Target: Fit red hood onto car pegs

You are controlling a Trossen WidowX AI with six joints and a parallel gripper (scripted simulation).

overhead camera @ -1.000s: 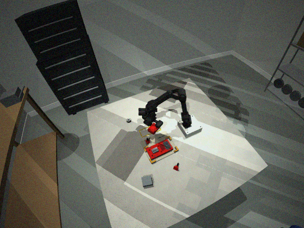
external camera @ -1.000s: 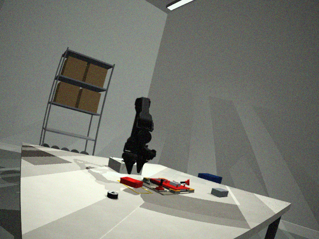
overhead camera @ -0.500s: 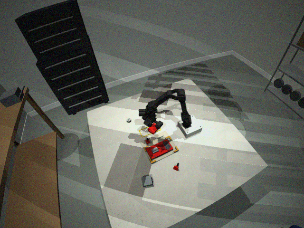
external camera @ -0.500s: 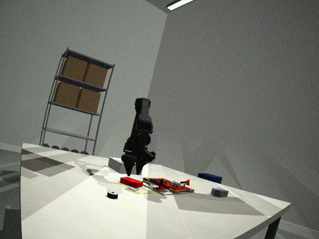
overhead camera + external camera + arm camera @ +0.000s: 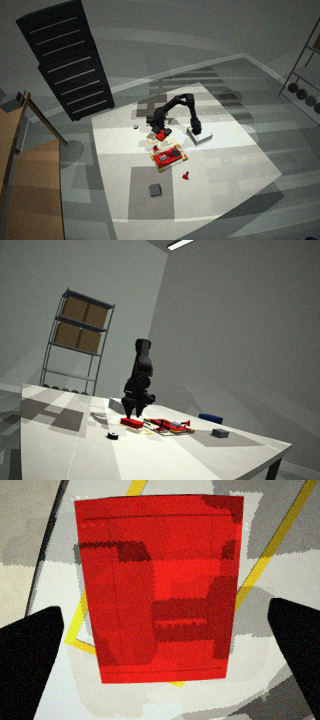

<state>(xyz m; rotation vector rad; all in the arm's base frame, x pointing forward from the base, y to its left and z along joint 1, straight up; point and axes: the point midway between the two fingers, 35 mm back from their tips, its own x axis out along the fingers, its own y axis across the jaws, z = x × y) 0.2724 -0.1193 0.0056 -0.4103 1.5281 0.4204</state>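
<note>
Right now my gripper tip is 2 cm above the red hood. From my gripper tip the other things lie so: black wheel (18 cm ahead, 19 cm to the right, 3 cm below); grey engine block (7 cm ahead, 22 cm to the left, 1 cm below).
</note>
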